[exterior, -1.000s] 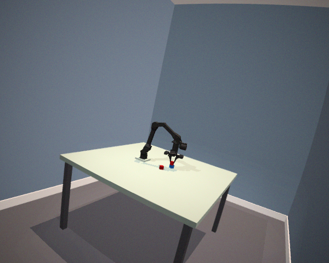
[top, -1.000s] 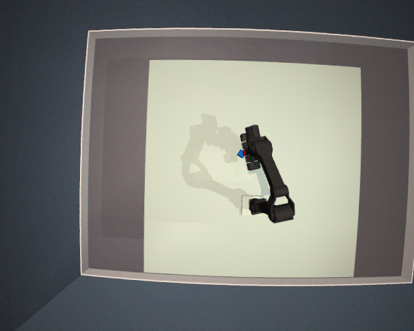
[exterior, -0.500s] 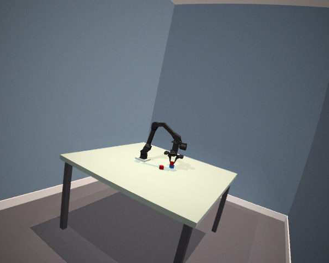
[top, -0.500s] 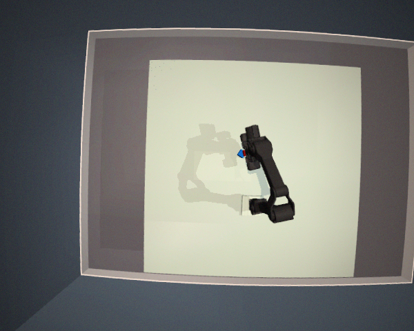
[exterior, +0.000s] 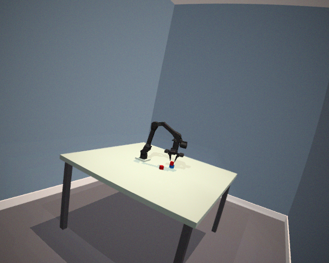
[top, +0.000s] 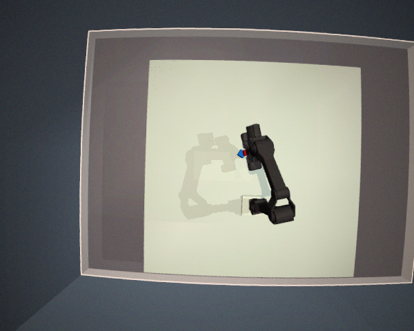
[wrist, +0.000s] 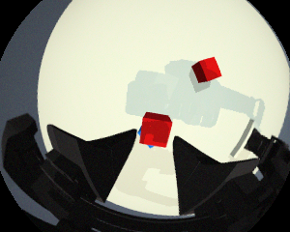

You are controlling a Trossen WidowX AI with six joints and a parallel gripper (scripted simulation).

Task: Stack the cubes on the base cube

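Now: gripper tip 5 cm above the blue cube and 2 cm to the right of it.
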